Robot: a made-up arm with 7 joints.
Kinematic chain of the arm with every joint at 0, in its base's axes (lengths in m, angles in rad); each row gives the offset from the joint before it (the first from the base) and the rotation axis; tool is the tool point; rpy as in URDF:
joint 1: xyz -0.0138 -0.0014 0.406 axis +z
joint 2: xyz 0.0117 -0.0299 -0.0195 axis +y
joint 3: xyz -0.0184 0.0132 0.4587 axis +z
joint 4: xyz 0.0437 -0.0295 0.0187 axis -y
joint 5: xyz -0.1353 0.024 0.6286 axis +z
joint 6: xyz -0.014 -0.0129 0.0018 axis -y
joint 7: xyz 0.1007 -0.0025 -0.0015 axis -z
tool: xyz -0.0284 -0.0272 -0.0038 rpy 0 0 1.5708
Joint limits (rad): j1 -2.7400..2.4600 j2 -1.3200..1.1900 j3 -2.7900..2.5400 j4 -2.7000..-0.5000 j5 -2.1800..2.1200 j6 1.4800..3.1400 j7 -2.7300..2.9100
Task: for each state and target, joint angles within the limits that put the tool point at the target. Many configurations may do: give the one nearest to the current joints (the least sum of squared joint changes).
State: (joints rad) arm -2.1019 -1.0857 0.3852 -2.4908 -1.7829 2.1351 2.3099
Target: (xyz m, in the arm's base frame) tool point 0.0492 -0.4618 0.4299
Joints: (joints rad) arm -2.1050 -0.4665 0.6086 -2.6668 -1.7573 2.0801 2.4027
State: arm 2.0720 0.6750 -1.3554 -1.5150 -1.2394 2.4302 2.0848
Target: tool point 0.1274 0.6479 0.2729
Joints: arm 2.3417 0.6457 -1.0915 -2.2895 -1.3583 2.5152 2.0661
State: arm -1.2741 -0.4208 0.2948 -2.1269 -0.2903 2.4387 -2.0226
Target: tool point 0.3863 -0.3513 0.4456
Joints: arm -1.1435 -0.4261 0.5172 -2.7000 -0.1802 1.7487 -2.0020
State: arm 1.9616 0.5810 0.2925 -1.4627 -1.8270 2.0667 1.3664
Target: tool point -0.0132 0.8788 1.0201
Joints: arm 1.5515 0.3596 0.0050 -1.1008 -1.8112 2.0115 1.3580
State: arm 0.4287 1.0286 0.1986 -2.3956 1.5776 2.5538 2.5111
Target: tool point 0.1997 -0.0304 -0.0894
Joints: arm 0.3560 1.1152 0.0452 -2.6250 1.6166 2.5717 2.5209
